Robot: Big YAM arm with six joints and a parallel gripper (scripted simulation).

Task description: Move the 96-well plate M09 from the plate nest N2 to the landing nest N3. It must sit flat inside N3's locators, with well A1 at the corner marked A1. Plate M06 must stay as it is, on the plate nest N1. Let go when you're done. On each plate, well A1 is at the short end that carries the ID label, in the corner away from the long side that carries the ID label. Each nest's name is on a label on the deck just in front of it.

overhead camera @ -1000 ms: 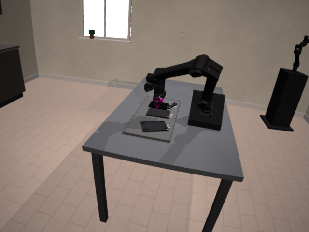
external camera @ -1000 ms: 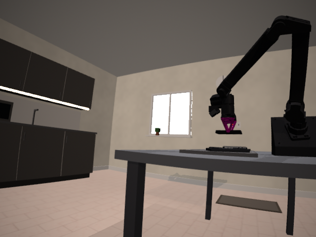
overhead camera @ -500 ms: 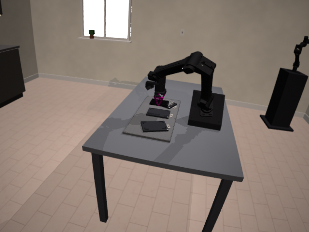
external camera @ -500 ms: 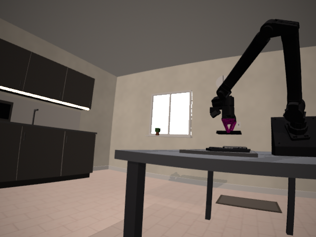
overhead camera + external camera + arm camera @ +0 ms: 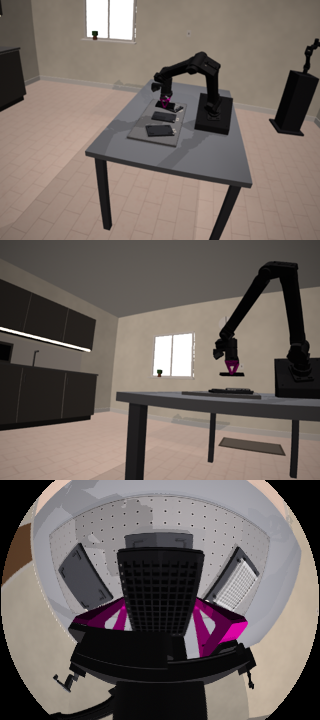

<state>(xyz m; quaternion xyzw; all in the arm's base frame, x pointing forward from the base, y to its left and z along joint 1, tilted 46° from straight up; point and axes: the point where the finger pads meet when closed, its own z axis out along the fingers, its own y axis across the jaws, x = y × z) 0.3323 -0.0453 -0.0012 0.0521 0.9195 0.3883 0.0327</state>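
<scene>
Now: hand 100 mm above the dark nest. Round my hand: clear plate: 190 mm to the right, 80 mm below, 30 mm behind; black 96-well plate: right at my hand.
</scene>
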